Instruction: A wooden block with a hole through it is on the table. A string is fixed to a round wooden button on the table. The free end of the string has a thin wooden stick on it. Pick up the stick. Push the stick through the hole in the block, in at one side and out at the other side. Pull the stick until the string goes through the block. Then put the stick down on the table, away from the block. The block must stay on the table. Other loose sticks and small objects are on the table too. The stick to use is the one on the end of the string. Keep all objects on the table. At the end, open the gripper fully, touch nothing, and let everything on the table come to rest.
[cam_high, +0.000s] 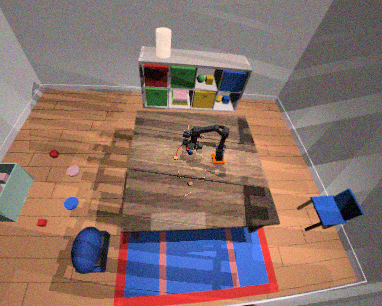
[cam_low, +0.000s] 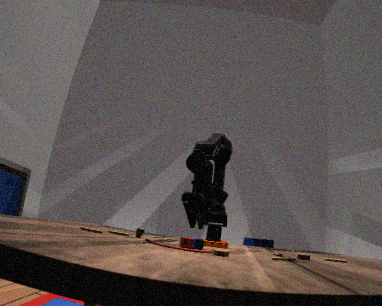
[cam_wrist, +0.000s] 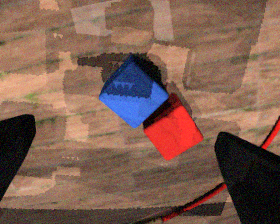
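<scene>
Right now the red block is 5 cm below my gripper tip, 3 cm ahead of it and 2 cm to the right of it. Round my gripper tip: tan wooden cylinder (20 cm to the right, 12 cm behind, 5 cm below); blue block (5 cm below, 1 cm to the left); thin pale wooden stick (14 cm to the right, 6 cm below).
</scene>
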